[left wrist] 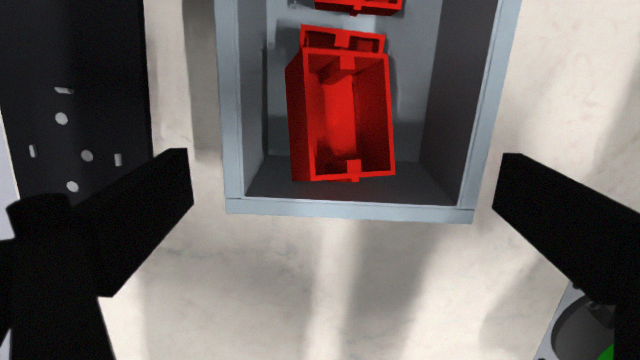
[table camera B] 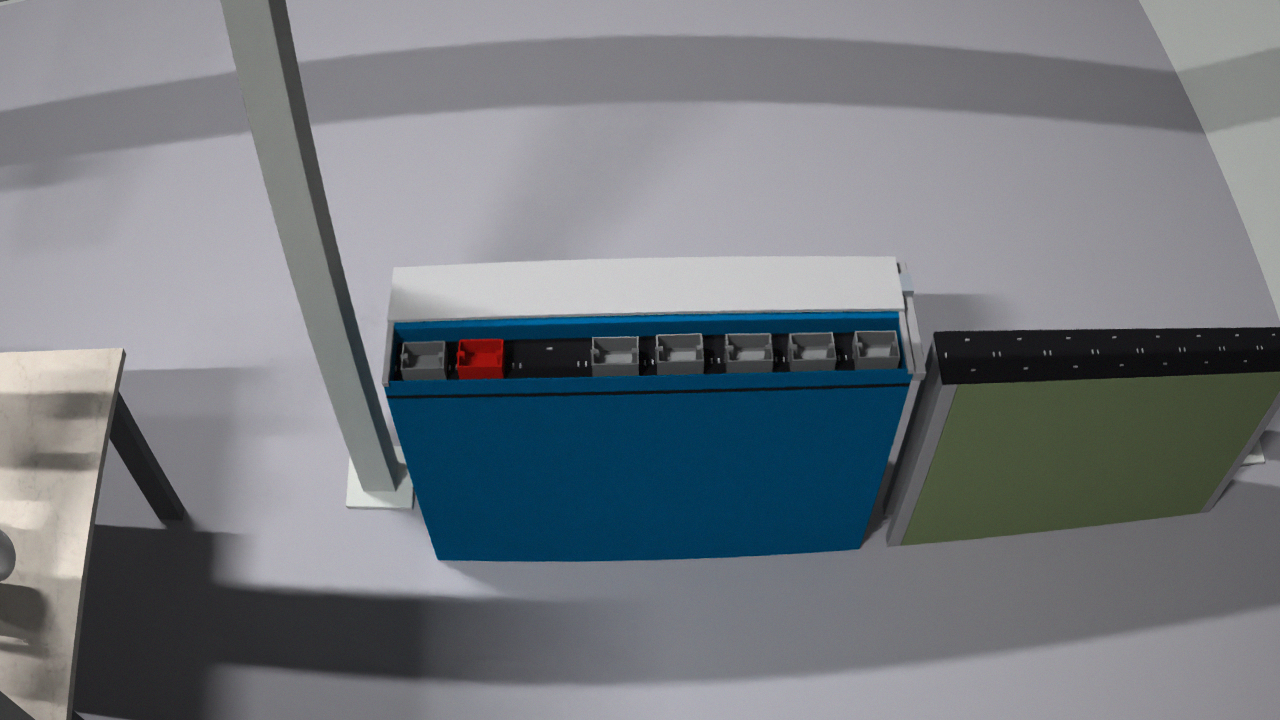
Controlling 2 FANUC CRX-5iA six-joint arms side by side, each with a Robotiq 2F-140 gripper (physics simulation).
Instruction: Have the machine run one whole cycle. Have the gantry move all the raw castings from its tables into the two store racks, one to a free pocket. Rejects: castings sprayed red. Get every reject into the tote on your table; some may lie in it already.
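Places are measured from the left arm's base along level axes (x ahead, y left, z up), in centimetres.
Where they show: left gripper, fingertip midpoint: [left wrist: 344, 179]; left arm's base, link origin: [left wrist: 604, 329].
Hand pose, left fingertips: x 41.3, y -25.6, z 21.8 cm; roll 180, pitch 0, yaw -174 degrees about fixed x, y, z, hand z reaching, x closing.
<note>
Things, the pixels of their top centre, and the offset from my left fingertips. "spot": a spot on its surface instead.
- grey tote, top centre: [left wrist: 366, 13] dy -8.0, dx -0.9, dz -9.8 cm
- further red casting, surface spot: [left wrist: 357, 6] spot: dy -9.2, dx -0.7, dz -16.5 cm
- grey casting, top centre: [table camera B: 422, 355] dy -170.0, dx +25.8, dz -11.8 cm
- table corner, surface spot: [table camera B: 53, 402] spot: dy -63.7, dx +20.4, dz -21.8 cm
- black pinned plate, surface spot: [left wrist: 105, 50] spot: dy -3.4, dx +20.8, dz -16.8 cm
In the left wrist view a grey tote [left wrist: 350, 210] holds red castings. One red casting [left wrist: 340, 115] lies open side up and slightly tilted, partly over another red casting [left wrist: 342, 40]. A further red casting [left wrist: 357, 6] is cut off by the top edge. My left gripper [left wrist: 344, 179] is open and empty above the tote's near end. In table camera B a red casting [table camera B: 480, 358] sits in a row on the blue-fronted unit [table camera B: 653, 474], between a grey casting [table camera B: 422, 360] at the left end and a gap. Several grey castings stand right of the gap. My right gripper does not show.
A green-fronted unit [table camera B: 1087, 456] with a black pinned top stands right of the blue one. A pale post [table camera B: 308, 250] rises at its left. A table corner [table camera B: 53, 402] shows at far left. In the left wrist view a black pinned plate [left wrist: 105, 50] lies left of the tote.
</note>
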